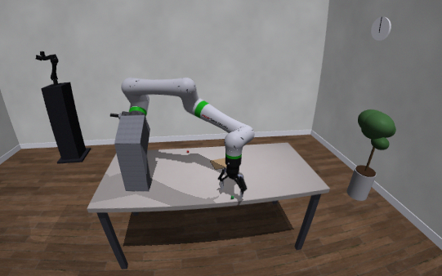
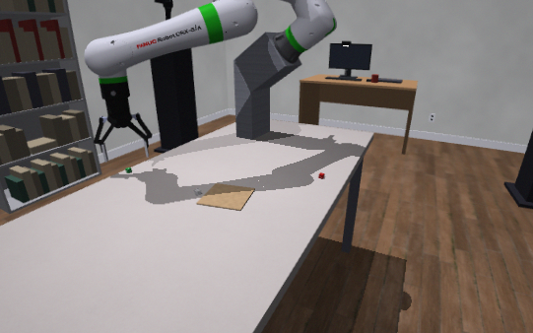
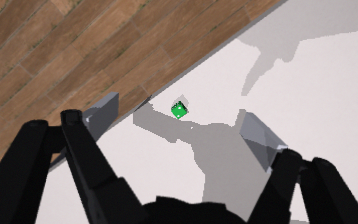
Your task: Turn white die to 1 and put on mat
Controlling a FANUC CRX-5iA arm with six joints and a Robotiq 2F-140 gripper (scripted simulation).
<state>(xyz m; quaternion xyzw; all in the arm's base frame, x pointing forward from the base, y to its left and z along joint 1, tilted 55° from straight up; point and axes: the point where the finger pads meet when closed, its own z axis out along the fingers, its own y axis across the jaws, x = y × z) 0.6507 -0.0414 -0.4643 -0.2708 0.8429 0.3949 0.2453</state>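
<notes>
Now: the green die 50 mm below my hand, 10 mm to the left of it and 10 mm ahead of it. Round my hand: white die (350 mm to the left, 50 mm below, 50 mm ahead); then red die (680 mm to the left, 220 mm behind, 50 mm below); then tan mat (450 mm to the left, 60 mm below, 30 mm ahead).
</notes>
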